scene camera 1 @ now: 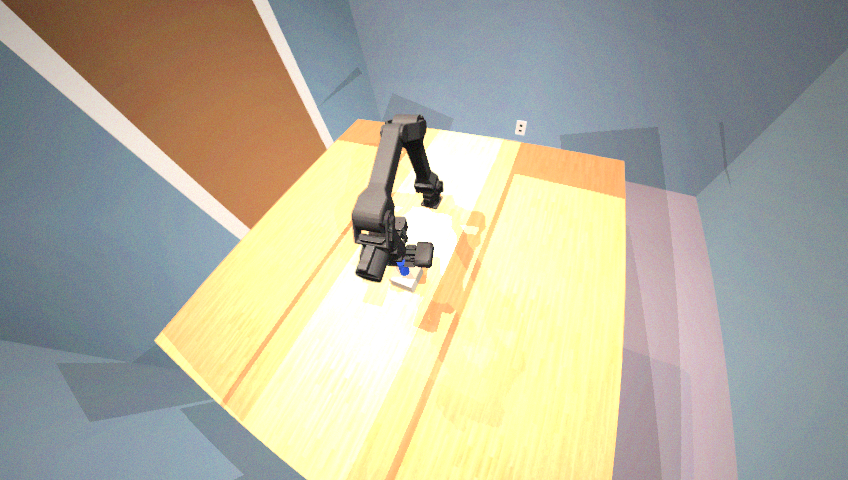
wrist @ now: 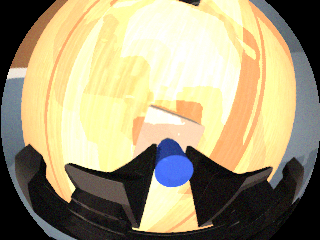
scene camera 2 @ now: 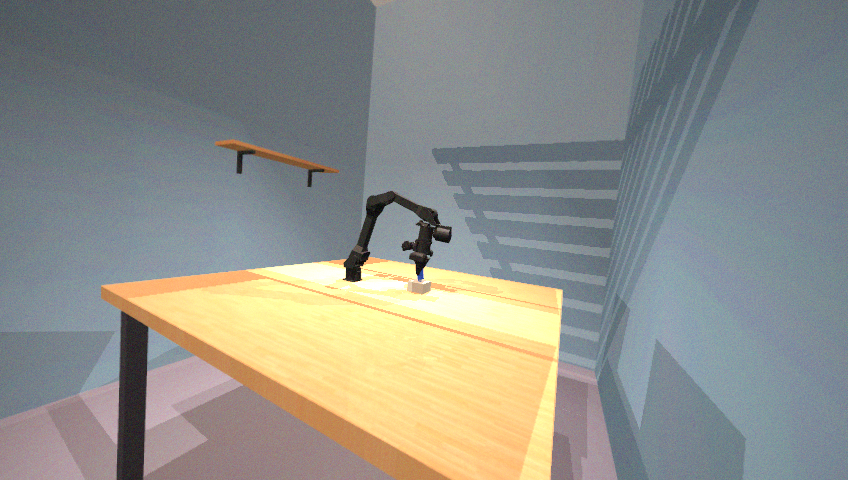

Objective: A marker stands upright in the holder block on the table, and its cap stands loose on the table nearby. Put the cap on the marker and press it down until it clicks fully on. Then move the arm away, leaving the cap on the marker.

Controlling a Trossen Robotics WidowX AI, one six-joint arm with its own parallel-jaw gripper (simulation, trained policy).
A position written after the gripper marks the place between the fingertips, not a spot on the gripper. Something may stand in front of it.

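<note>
The gripper (scene camera 1: 404, 265), (wrist: 171, 149) is visible. A blue marker cap (wrist: 173, 168) is visible as well.
</note>
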